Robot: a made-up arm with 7 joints.
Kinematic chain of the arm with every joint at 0, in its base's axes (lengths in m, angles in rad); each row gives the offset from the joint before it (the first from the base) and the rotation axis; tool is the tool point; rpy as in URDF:
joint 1: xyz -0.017 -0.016 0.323 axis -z
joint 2: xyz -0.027 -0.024 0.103 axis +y
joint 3: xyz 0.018 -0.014 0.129 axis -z
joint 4: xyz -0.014 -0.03 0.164 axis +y
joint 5: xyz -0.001 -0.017 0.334 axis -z
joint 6: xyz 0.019 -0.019 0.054 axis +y
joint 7: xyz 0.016 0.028 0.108 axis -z
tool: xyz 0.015 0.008 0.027 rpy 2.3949 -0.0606 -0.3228
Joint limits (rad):
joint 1: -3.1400..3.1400
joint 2: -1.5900..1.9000
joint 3: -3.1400..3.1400
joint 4: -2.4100..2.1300
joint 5: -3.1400..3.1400
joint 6: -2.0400..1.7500
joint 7: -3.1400..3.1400
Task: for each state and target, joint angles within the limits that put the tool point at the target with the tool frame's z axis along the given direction. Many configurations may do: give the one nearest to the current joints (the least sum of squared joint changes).
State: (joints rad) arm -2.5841 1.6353 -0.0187 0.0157 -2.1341 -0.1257 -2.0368
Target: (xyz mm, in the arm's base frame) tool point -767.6 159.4 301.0 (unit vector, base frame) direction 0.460 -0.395 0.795
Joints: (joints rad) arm -2.9690 1.4813 -0.2083 0.4126 -2.1371 -0.0285 -2.0917
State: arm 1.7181 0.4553 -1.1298 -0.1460 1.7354 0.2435 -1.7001
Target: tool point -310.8 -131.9 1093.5 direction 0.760 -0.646 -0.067
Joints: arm 0.9616 0.4554 -0.6048 -0.9679 0.8242 -0.3185 -2.4255
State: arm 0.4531 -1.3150 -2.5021 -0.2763 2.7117 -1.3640 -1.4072
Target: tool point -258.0 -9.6 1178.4 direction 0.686 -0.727 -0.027
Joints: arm 0.4067 -0.4992 -2.6096 -0.4988 2.7669 -0.8965 -1.3571
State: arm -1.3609 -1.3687 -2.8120 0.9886 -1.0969 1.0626 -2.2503
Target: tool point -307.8 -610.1 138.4 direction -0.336 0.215 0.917
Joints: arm -0.9521 -1.5900 -3.0717 0.7117 -1.4846 1.0660 -3.0144
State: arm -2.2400 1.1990 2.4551 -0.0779 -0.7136 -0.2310 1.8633
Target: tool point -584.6 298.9 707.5 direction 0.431 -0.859 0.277
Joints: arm -2.0978 0.8563 1.8758 -0.9077 -1.3111 0.3147 1.4430
